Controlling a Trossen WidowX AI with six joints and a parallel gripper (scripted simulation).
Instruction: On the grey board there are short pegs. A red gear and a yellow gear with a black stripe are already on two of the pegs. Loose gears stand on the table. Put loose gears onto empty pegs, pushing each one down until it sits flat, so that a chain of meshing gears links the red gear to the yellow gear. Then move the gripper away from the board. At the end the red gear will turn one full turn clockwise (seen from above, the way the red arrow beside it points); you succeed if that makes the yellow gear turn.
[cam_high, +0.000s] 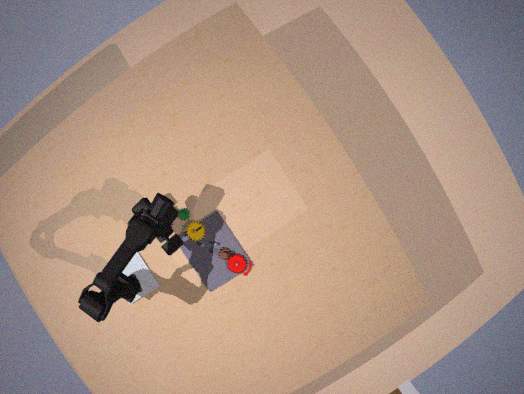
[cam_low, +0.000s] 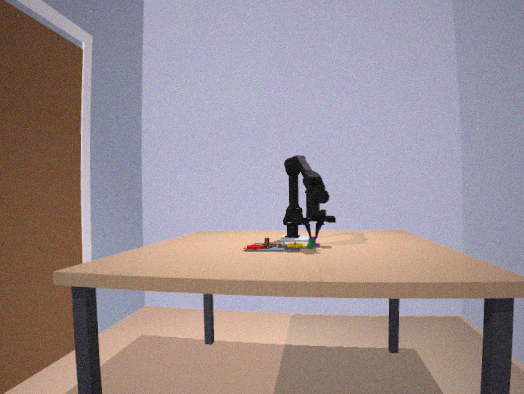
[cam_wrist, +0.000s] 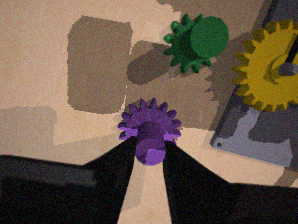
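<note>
Right now the brown gear is 160 mm to the right of my gripper tip and 150 mm ahead of it. Round my gripper tip: green gear (70 mm ahead, 10 mm below); then yellow gear (90 mm ahead, 60 mm to the right, 10 mm below); then purple gear (10 mm below).
</note>
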